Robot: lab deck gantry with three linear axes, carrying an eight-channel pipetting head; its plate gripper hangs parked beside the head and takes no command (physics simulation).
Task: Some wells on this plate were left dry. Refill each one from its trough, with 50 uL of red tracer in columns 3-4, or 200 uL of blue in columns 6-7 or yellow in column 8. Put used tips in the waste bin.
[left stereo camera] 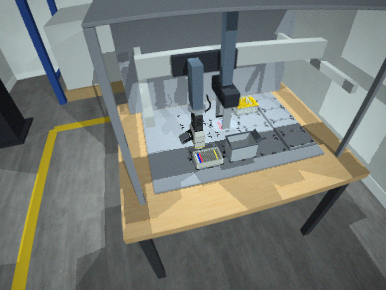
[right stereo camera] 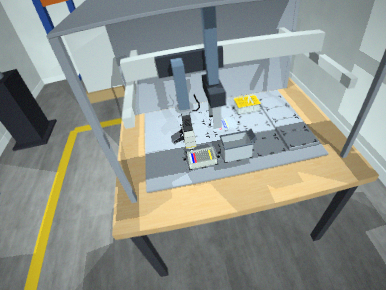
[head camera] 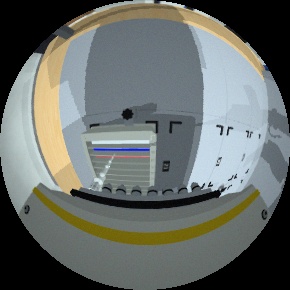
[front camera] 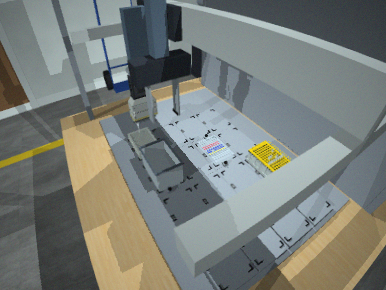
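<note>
The pipetting head (front camera: 142, 109) (left stereo camera: 199, 139) (right stereo camera: 189, 139) hangs over the pale trough block (front camera: 141, 135) (head camera: 153, 172) (left stereo camera: 210, 165) (right stereo camera: 202, 165). One clear tip (head camera: 105, 174) is on its leftmost channel in the head view; the other nozzles there look bare. The tip's end appears near the red and blue lines; whether it touches liquid I cannot tell. The well plate (front camera: 215, 148) (right stereo camera: 224, 124) shows red, blue and yellow wells, too small to tell dry ones. The grey waste bin (front camera: 171, 176) (left stereo camera: 243, 151) (right stereo camera: 237, 151) stands beside the troughs. My parked gripper (front camera: 165, 117) is open, holding nothing.
A yellow tip rack (front camera: 270, 156) (left stereo camera: 247, 104) (right stereo camera: 247, 103) with gaps among its tips stands behind the plate toward the back of the deck. The gantry's pale side rail (front camera: 265, 200) crosses the front view. A black knob (head camera: 127, 114) sits beside the trough block.
</note>
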